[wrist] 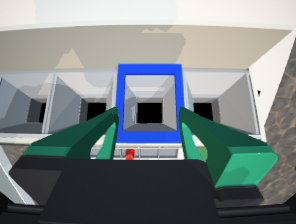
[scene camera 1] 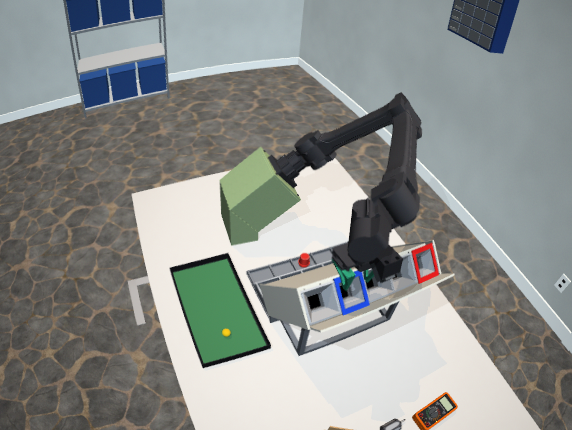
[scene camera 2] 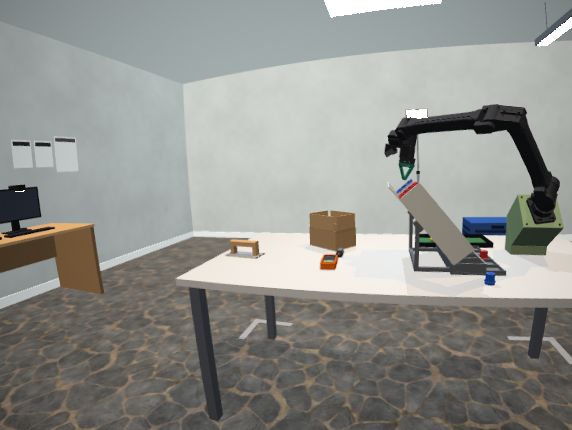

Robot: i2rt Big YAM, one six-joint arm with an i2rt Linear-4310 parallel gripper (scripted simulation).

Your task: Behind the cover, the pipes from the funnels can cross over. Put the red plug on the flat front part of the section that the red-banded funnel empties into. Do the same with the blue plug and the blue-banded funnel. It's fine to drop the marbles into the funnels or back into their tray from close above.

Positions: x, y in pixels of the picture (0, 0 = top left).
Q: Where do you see a beige cover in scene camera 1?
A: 307, 279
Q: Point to a cardboard box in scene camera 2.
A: At 336, 231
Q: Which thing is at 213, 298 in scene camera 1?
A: A green tray.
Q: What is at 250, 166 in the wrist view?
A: My gripper.
